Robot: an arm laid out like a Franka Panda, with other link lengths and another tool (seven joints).
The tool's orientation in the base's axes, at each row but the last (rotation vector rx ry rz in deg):
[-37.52 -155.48 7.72]
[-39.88 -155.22 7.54]
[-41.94 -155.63 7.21]
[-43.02 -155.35 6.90]
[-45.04 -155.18 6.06]
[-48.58 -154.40 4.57]
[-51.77 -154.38 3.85]
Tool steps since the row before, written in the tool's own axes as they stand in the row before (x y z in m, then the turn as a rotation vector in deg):
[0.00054 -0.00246 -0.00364 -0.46 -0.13 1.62]
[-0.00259 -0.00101 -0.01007 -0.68 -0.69 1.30]
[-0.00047 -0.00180 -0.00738 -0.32 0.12 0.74]
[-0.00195 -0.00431 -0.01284 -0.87 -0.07 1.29]
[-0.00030 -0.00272 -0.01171 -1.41 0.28 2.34]
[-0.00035 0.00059 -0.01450 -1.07 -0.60 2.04]
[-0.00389 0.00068 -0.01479 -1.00 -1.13 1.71]
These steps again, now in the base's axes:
[-0.00021 -0.00190 0.00399 -0.24 -0.34 -1.64]
[0.00516 -0.00208 0.00884 -0.20 -0.94 -1.31]
[0.00197 -0.00179 0.00713 0.07 -0.06 -0.81]
[0.00372 -0.00477 0.01228 0.24 -0.50 -1.45]
[0.00262 -0.00266 0.01143 0.52 -0.47 -2.66]
[0.00512 -0.00030 0.01358 -0.14 -1.02 -2.15]
[0.00769 -0.00251 0.01300 -0.40 -1.42 -1.74]

